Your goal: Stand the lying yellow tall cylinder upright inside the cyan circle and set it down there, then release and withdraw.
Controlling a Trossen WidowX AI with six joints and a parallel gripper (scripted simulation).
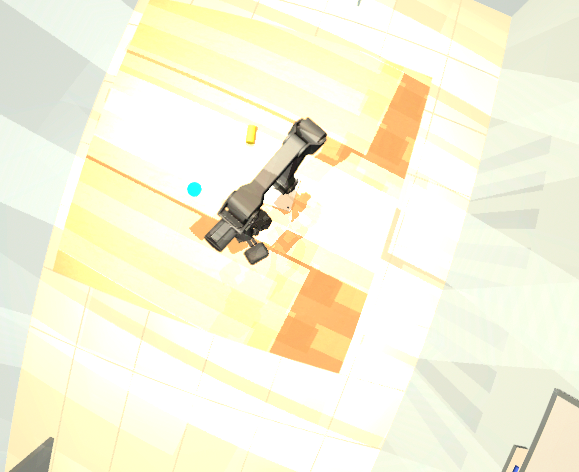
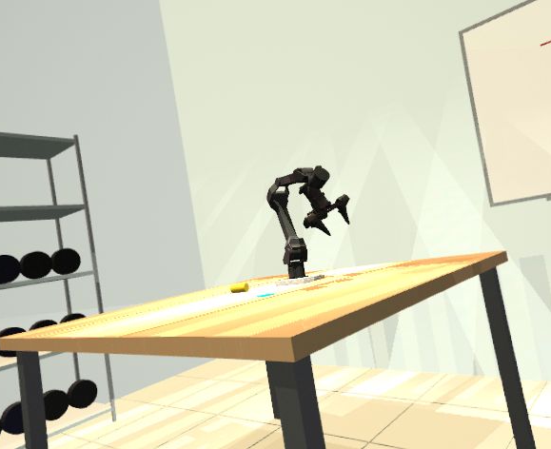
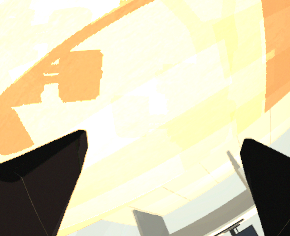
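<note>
Right now the yellow tall cylinder is 390 mm to the right of my gripper tip, 180 mm ahead of it and 160 mm below it. Round my gripper tip: cyan circle 310 mm ahead, 170 mm below, 110 mm to the right.
</note>
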